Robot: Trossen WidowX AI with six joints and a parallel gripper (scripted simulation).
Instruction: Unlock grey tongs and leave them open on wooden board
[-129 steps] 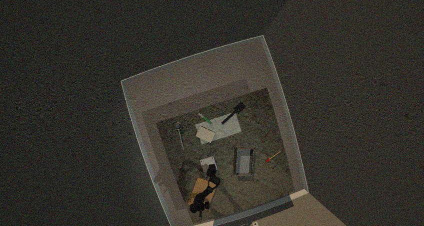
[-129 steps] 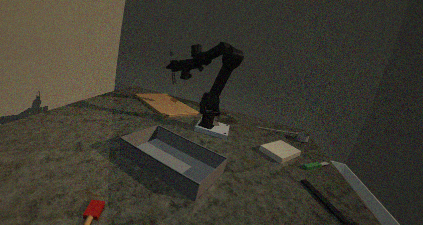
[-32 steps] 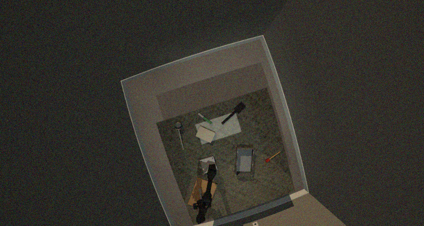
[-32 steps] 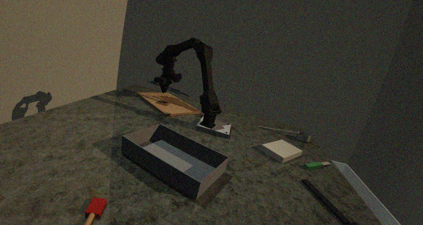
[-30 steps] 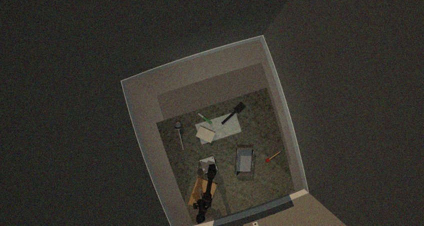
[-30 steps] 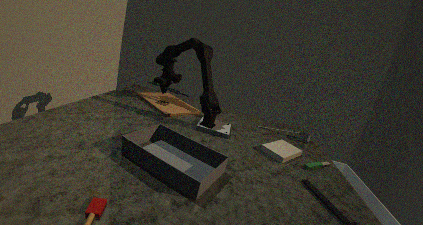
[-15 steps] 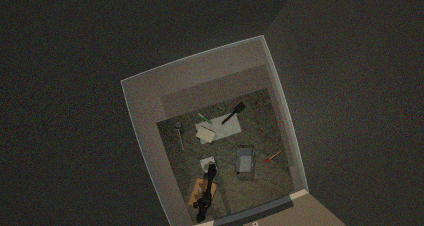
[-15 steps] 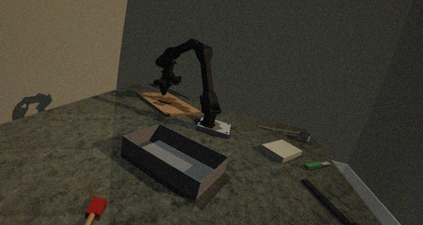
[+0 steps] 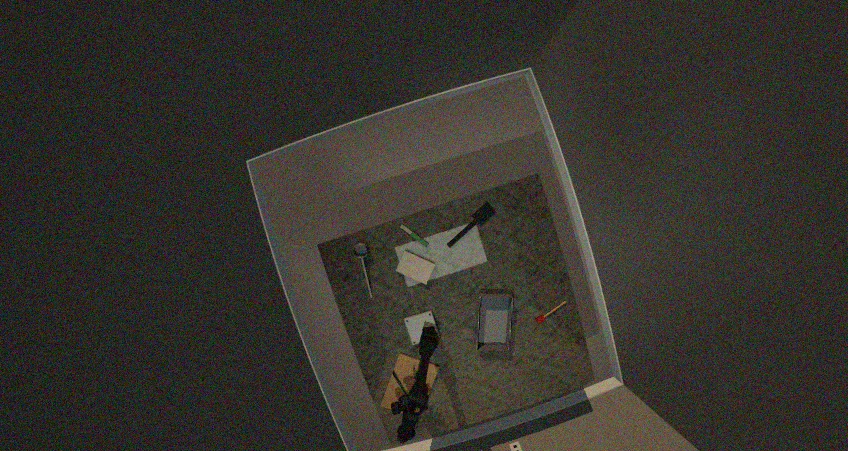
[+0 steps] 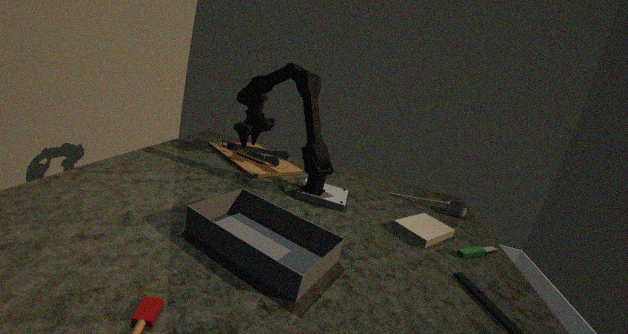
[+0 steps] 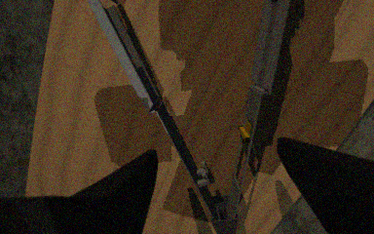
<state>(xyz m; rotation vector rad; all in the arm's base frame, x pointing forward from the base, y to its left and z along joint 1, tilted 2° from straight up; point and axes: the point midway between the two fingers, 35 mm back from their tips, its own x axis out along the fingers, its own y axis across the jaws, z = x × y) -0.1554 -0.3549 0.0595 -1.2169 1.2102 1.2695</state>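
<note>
Now: gripper tip 40 mm above the wooden board and 30 mm to the right of it. Round my gripper tip: roasting tin 510 mm ahead, 360 mm to the left, 20 mm below; then block 730 mm to the left, 140 mm ahead, 30 mm below; then red-headed brush 830 mm ahead, 340 mm to the left, 40 mm below.
</note>
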